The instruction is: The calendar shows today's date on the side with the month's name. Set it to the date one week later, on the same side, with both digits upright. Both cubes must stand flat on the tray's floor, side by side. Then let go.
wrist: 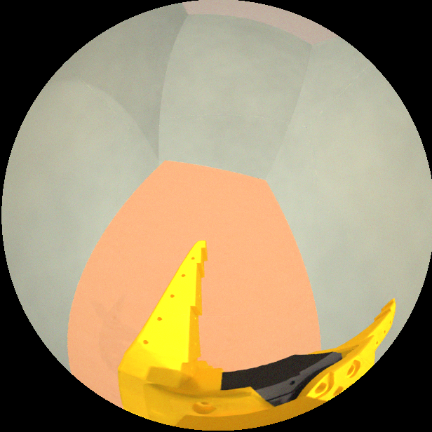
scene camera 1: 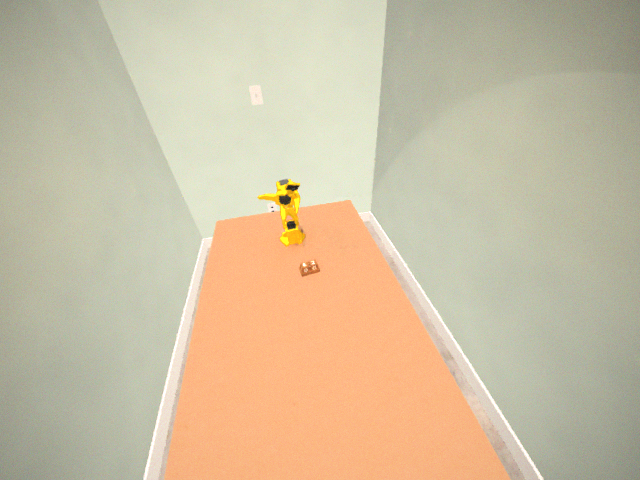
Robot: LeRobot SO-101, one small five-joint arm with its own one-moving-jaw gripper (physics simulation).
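A small brown calendar tray (scene camera 1: 301, 274) stands on the table in front of the arm's base in the scene view. Two brown cubes with pale marks, a left cube (scene camera 1: 305, 269) and a right cube (scene camera 1: 314, 267), show side by side in it. Their digits and the month's name are too small to read. My gripper (scene camera 1: 275, 197) (wrist: 300, 271) is wide open and empty, raised high above the table, behind and above the tray. The calendar does not show in the wrist view.
The long orange table (scene camera 1: 310, 361) (wrist: 240, 225) runs from the arm's base (scene camera 1: 292, 237) toward the scene camera. Green-grey walls (scene camera 1: 310, 129) (wrist: 235, 100) surround it. A wall socket (scene camera 1: 271, 207) is behind the arm, and a pale plate (scene camera 1: 255, 95) is higher up.
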